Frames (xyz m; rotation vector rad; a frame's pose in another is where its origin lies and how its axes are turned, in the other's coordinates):
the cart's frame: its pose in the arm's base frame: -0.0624 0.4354 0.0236 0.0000 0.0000 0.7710
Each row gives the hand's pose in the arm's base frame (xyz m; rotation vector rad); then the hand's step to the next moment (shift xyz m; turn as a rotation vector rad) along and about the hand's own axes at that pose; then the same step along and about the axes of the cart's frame.
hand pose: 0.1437 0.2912 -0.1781 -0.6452 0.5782 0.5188
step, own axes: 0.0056 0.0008 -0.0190 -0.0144 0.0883 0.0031
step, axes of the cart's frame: -0.0095 -0.0059 -0.0164 -0.0041 0.0860 -0.0244
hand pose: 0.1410 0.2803 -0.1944 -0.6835 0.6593 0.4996
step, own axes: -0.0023 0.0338 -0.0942 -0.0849 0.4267 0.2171
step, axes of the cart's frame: -0.0730 0.0089 -0.0679 0.1260 0.4695 0.0122
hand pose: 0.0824 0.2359 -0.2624 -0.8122 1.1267 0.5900
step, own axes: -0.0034 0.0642 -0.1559 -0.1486 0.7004 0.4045
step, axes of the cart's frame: -0.1594 0.0308 -0.0457 0.2506 0.7823 0.0386
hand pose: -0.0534 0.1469 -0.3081 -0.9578 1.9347 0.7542
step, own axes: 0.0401 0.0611 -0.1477 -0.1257 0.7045 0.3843
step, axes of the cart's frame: -0.1575 0.0190 0.0445 0.2214 0.7810 0.0290
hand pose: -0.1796 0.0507 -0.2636 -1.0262 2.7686 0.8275
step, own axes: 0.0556 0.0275 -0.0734 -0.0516 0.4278 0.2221
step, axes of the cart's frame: -0.0739 -0.0016 0.0614 0.1076 0.4722 0.0211
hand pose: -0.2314 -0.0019 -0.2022 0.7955 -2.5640 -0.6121
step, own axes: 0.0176 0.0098 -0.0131 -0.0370 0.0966 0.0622
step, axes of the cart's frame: -0.0132 0.0029 0.0199 0.0472 0.1106 -0.0110
